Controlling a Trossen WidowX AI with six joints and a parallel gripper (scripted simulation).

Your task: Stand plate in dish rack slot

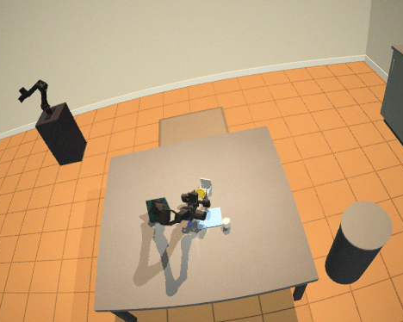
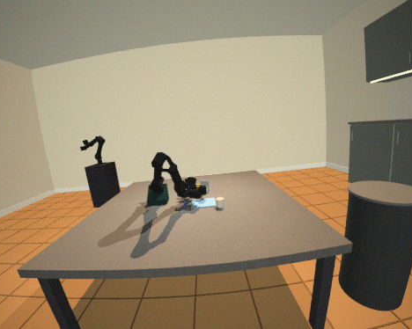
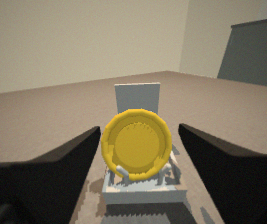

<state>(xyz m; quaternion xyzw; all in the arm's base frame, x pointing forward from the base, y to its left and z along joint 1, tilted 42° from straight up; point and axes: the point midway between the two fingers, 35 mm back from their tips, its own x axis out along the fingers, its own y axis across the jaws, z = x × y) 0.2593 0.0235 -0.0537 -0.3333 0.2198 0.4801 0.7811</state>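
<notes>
Right now my gripper tip is 1 cm past the yellow plate and 1 cm above it. Round my gripper tip: pale blue mat (3 cm ahead, 18 cm to the right, 5 cm below); blue spoon (9 cm behind, 19 cm to the right, 5 cm below); grey dish rack (1 cm ahead, 2 cm to the left, 3 cm below).
</notes>
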